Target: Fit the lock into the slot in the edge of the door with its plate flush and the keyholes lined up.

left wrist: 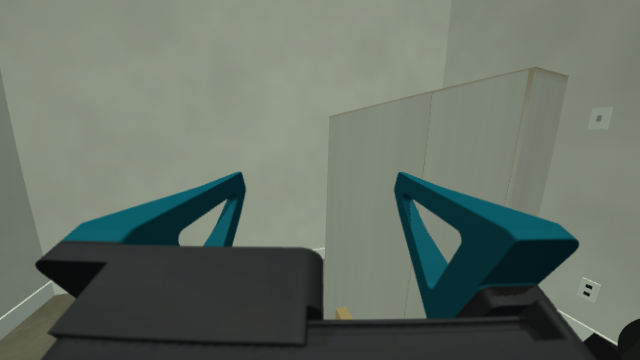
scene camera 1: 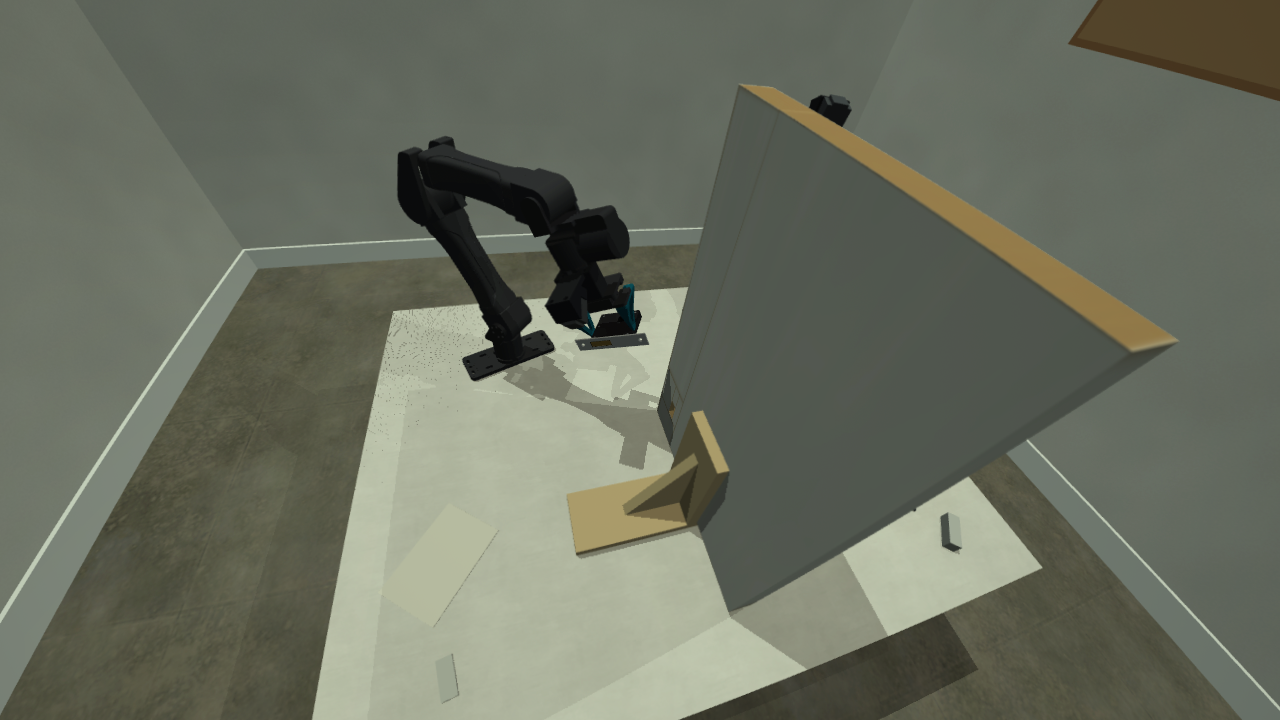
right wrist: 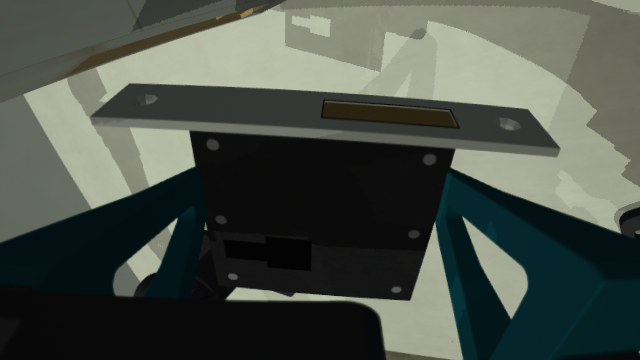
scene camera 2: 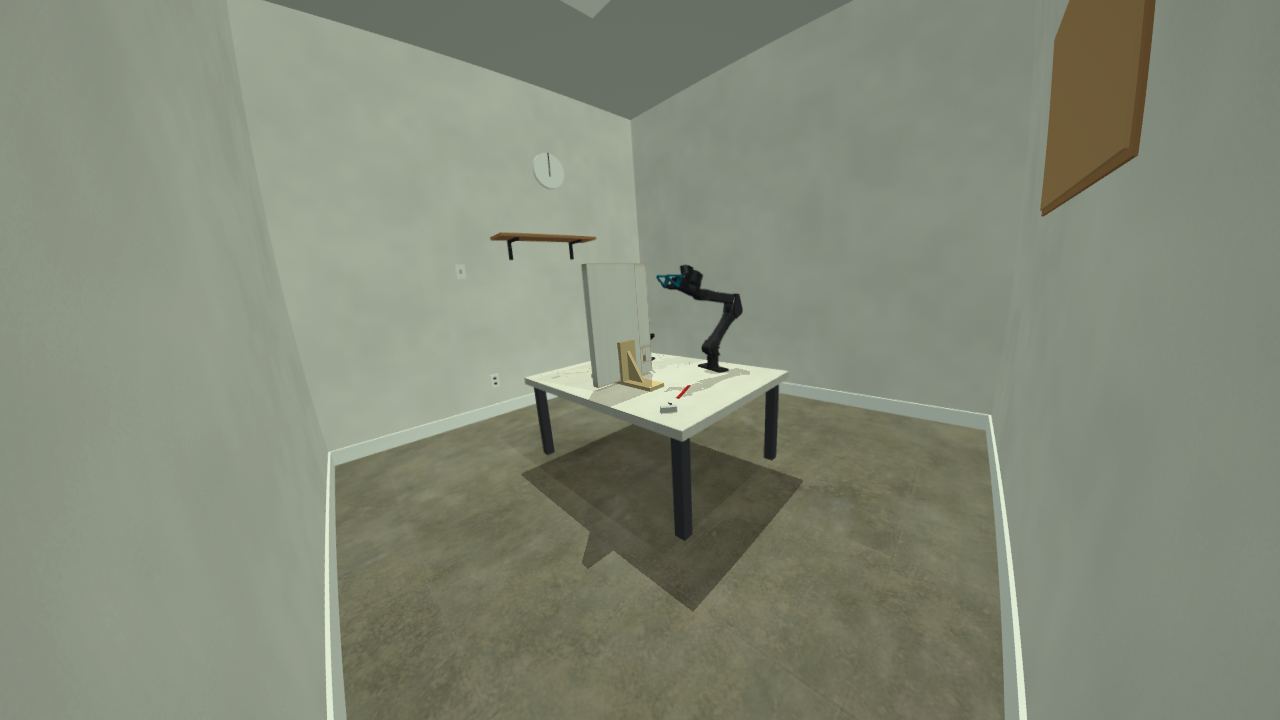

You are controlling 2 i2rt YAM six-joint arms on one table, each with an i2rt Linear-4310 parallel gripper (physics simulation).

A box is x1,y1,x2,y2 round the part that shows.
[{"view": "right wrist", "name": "my right gripper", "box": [0,167,639,359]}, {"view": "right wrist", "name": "lock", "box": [90,83,560,300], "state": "held by my right gripper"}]
